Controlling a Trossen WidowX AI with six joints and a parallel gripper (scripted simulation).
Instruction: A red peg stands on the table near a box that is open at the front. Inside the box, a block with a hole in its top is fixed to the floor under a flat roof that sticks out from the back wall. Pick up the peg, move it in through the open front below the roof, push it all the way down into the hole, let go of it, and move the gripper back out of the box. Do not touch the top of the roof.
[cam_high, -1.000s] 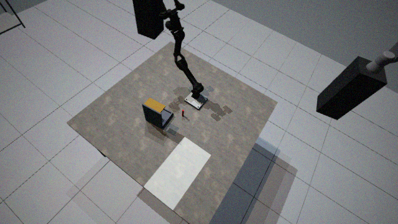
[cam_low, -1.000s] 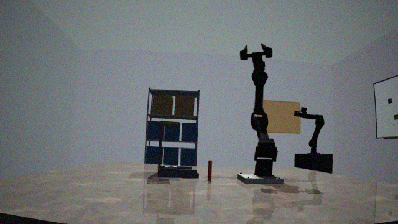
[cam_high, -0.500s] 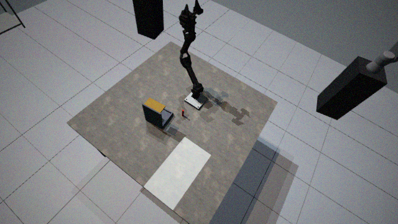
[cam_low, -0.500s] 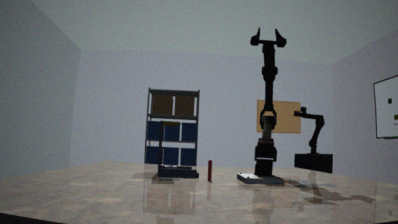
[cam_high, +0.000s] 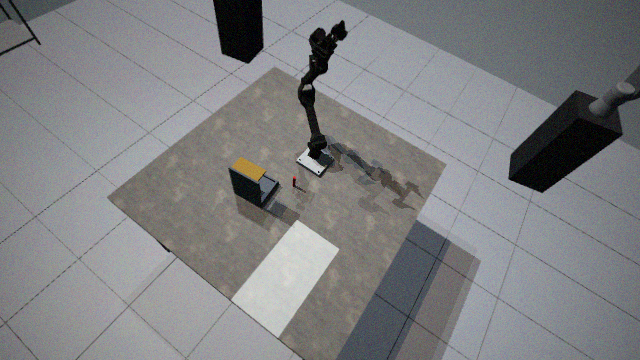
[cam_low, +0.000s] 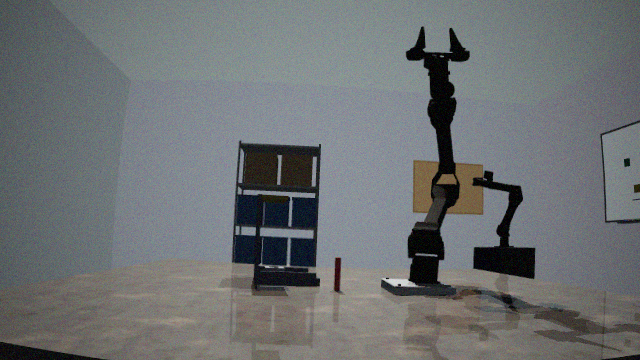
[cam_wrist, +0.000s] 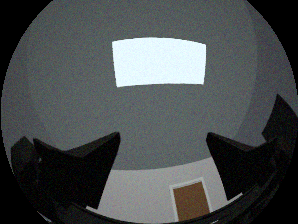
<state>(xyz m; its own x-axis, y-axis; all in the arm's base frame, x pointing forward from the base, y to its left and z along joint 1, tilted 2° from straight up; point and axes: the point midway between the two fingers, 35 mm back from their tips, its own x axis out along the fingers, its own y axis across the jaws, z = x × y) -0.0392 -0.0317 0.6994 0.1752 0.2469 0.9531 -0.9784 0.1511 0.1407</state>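
My gripper tip is 710 mm above the red peg, 280 mm short of it and 10 mm to the left of it. Round my gripper tip: orange roof (520 mm below, 430 mm ahead, 170 mm to the right).
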